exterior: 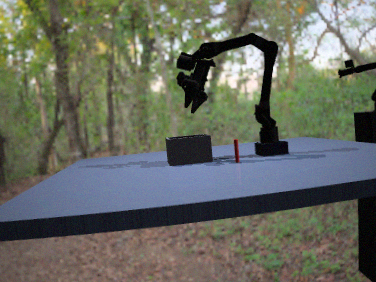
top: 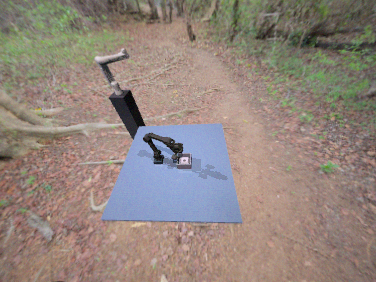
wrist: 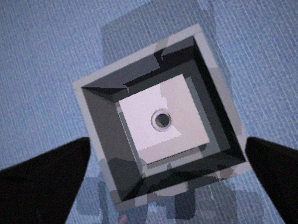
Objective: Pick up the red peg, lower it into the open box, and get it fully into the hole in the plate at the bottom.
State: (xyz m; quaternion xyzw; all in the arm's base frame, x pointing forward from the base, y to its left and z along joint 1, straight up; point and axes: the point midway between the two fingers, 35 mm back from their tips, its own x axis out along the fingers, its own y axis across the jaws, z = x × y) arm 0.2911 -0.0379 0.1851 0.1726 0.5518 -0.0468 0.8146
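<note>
The red peg is 18 cm to the left of my gripper tip, 16 cm below it and 15 cm behind it. Round my gripper tip: box: 17 cm below, 2 cm to the left, 2 cm ahead.
</note>
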